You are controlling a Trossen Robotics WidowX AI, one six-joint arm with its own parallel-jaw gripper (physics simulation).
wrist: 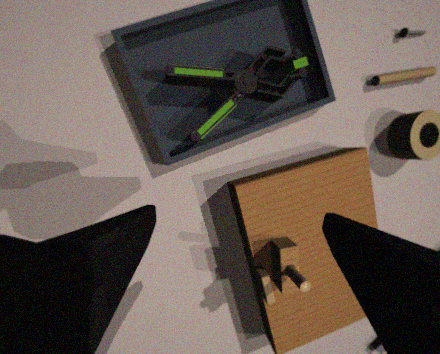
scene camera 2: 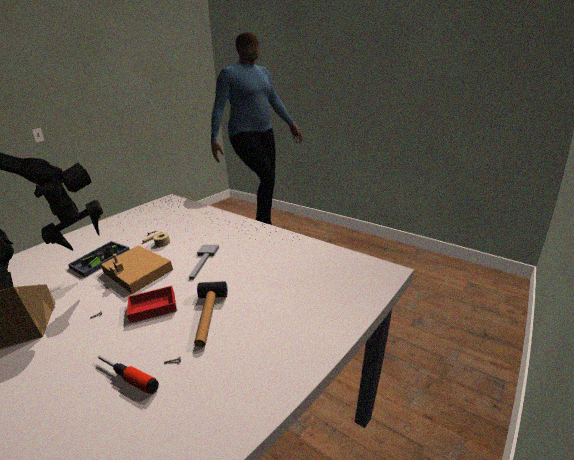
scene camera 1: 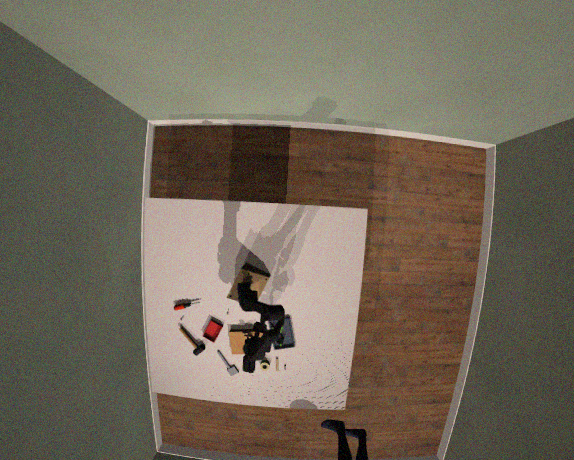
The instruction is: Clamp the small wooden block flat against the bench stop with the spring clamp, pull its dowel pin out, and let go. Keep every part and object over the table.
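Frame: origin at the arm's base, x down, y back, z left, level; metres.
Seen in the pictures: gripper, between the fingertips: [wrist: 239, 217] [scene camera 2: 86, 242]; arm's base, origin of its link: [scene camera 1: 243, 288].
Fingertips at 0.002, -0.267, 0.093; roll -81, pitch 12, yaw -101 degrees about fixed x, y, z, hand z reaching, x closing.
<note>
Pixels of each thing's middle, then the offset from my fingertips to it, as dx, dy, dz.
- spring clamp, middle of its body: [wrist: 236, 96] [scene camera 2: 100, 258] [scene camera 1: 277, 333] +0.103, -0.039, +0.084
- dark blue-grey tray, middle of its body: [wrist: 233, 71] [scene camera 2: 99, 257] [scene camera 1: 281, 333] +0.110, -0.041, +0.110
- wooden board, middle of its body: [wrist: 313, 249] [scene camera 2: 135, 267] [scene camera 1: 247, 341] +0.103, -0.102, -0.093
- small wooden block, middle of its body: [wrist: 284, 264] [scene camera 2: 118, 265] +0.075, -0.054, -0.084
- short dowel pin, middle of its body: [wrist: 292, 273] +0.060, -0.054, -0.084
- red tray, middle of its body: [scene camera 2: 151, 303] [scene camera 1: 212, 330] +0.106, -0.049, -0.304
- mallet, middle of its body: [scene camera 2: 207, 311] [scene camera 1: 190, 340] +0.102, -0.124, -0.446
- grey flat-headed tool, middle of its body: [scene camera 2: 200, 260] [scene camera 1: 227, 362] +0.113, -0.264, -0.224
- screwdriver, middle of its body: [scene camera 2: 123, 370] [scene camera 1: 187, 305] +0.103, +0.103, -0.459
- tape roll, middle of its body: [wrist: 416, 136] [scene camera 2: 161, 239] [scene camera 1: 264, 365] +0.104, -0.257, +0.013
- thin wooden rod, middle of its body: [wrist: 404, 75] +0.113, -0.255, +0.086
The spring clamp [wrist: 245, 81] [scene camera 2: 95, 260], black with bright green grips, lies in a dark blue-grey tray [wrist: 134, 100] [scene camera 1: 292, 340]. A wooden board [wrist: 320, 200] [scene camera 2: 145, 265] [scene camera 1: 237, 344] lies beside the tray. The small wooden block [wrist: 289, 256] and the upright stop are close together near the board's edge; their exact contact is too dark to tell. A short dowel pin [wrist: 298, 278] with a pale end sticks out there. My gripper [wrist: 239, 217] [scene camera 2: 85, 241] is open and empty, above the table. In the wrist view its fingertips straddle the board's near-left corner. The arm hides part of the board in the top view.
A red tray [scene camera 2: 151, 305] [scene camera 1: 212, 330], a mallet [scene camera 2: 205, 317], a grey flat-headed tool [scene camera 2: 202, 261], a screwdriver [scene camera 2: 137, 379] and small screws lie around the board. A tape roll [wrist: 425, 135] and a thin wooden rod [wrist: 406, 75] lie beyond it. A person [scene camera 2: 250, 100] stands behind the table.
</note>
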